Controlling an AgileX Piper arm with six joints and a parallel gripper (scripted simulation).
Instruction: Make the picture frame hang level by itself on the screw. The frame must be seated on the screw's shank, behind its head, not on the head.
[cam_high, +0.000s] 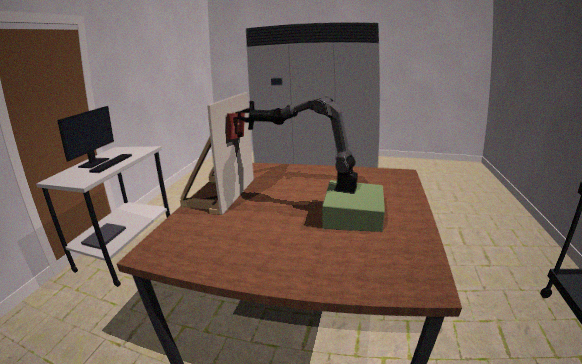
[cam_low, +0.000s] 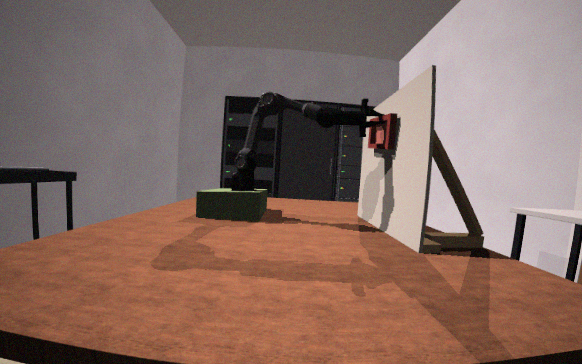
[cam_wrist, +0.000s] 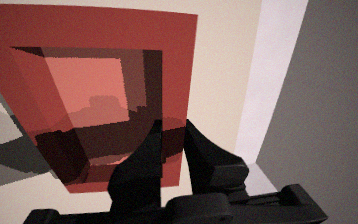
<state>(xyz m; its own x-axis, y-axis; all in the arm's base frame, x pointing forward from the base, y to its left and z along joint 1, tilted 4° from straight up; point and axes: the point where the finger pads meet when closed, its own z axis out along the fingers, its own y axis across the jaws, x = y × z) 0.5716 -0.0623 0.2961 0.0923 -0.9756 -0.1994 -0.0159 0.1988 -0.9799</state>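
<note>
Now: the red picture frame 10 mm ahead of my hand, 20 mm to the left of it and 50 mm below it. The rest, counted from my hand: beige board (30 mm ahead, 10 mm to the left, 180 mm below).
</note>
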